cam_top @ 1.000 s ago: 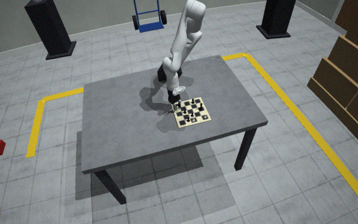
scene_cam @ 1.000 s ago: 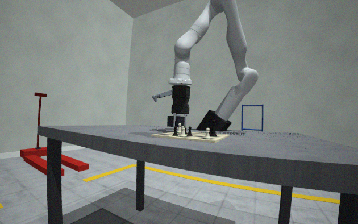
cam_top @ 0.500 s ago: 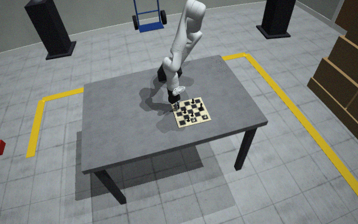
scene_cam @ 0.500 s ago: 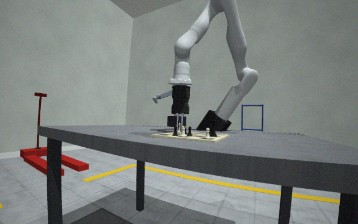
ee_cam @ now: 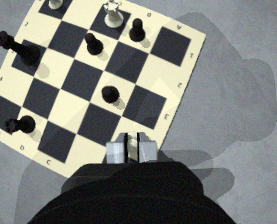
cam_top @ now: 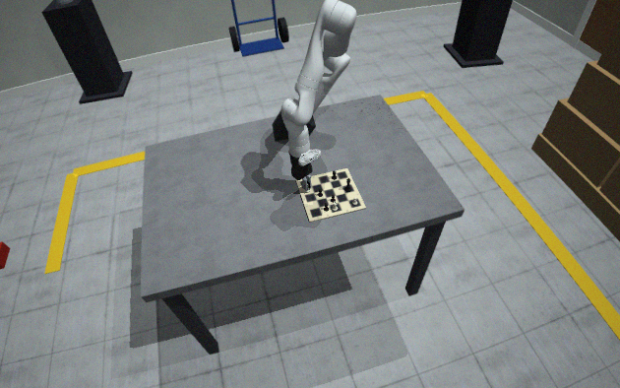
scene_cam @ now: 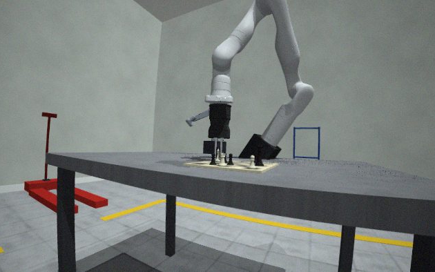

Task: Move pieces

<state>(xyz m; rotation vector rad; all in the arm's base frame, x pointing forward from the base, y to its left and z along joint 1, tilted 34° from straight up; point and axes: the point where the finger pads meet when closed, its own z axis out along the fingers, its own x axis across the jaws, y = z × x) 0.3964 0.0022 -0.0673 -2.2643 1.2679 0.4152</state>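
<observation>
Right now the tall black piece is 3 cm ahead of my hand and 16 cm to the left of it. The rest, counted from my hand: white pawn (10 cm ahead, 17 cm to the left, 2 cm below); chessboard (3 cm ahead, 8 cm to the left, 3 cm below).
</observation>
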